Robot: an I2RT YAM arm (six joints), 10 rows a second.
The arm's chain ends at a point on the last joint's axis. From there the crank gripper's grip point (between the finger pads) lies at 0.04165 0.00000 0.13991 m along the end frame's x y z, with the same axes.
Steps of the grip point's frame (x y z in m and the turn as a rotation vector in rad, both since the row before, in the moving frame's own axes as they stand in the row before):
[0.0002 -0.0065 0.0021 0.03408 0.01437 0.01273]
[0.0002 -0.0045 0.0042 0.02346 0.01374 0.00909]
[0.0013 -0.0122 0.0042 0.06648 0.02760 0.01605]
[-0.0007 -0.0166 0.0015 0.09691 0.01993 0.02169]
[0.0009 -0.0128 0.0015 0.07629 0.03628 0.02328]
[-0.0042 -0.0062 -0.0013 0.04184 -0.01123 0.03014]
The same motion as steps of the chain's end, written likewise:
[-0.0018 -0.0023 0.0028 0.03408 0.01437 0.01273]
[-0.0017 -0.0016 0.0048 0.02346 0.01374 0.00909]
[-0.0026 -0.0036 0.0057 0.06648 0.02760 0.01605]
[-0.0036 -0.0040 0.0030 0.09691 0.01993 0.02169]
[-0.0043 -0.0032 0.0035 0.07629 0.03628 0.02328]
[-0.0027 -0.0016 -0.0017 0.04184 -0.01123 0.03014]

